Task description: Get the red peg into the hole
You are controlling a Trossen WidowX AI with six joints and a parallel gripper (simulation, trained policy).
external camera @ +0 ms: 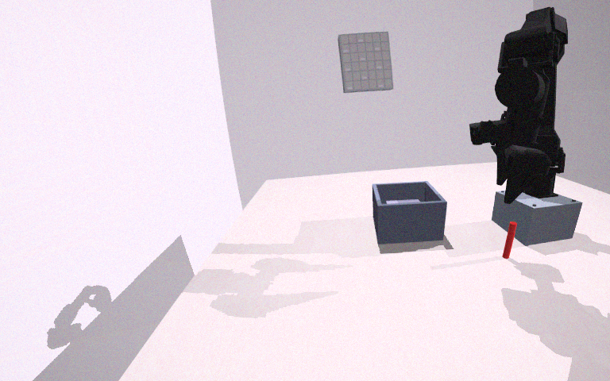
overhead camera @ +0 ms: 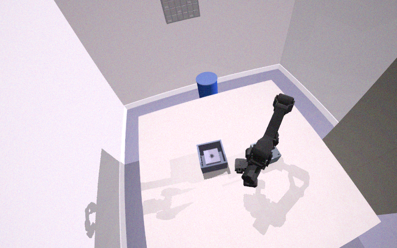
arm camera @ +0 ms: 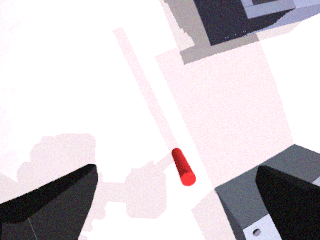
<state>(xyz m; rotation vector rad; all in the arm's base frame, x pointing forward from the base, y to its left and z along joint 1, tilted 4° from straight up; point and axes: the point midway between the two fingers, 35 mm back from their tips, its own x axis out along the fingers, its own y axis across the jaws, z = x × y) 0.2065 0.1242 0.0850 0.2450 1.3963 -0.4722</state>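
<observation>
My gripper tip is 40 mm past the red peg and 110 mm above it. Round my gripper tip: grey box (140 mm ahead, 190 mm to the right, 120 mm below); pale plate (140 mm ahead, 190 mm to the right, 100 mm below).
</observation>
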